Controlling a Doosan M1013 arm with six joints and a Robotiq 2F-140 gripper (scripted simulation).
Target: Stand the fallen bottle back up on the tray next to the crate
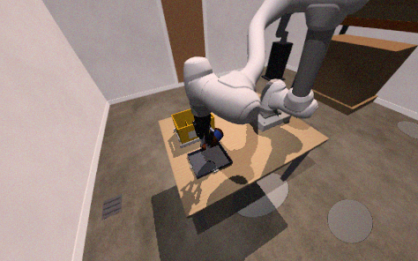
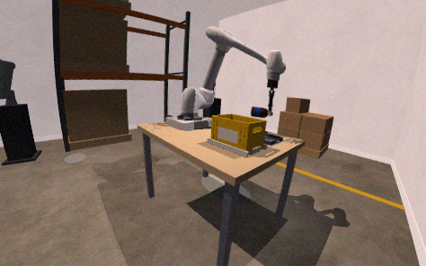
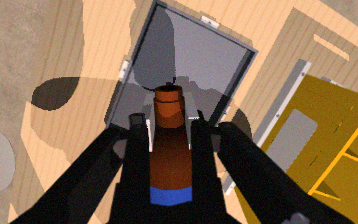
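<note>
Now: hand 5 cm past the brown bottle, 3 cm to the left of it and 2 cm above it. The rest, counted from my hand: yellow crate: 32 cm to the right, 12 cm below; dark grey tray: 2 cm behind, 3 cm to the right, 20 cm below.
</note>
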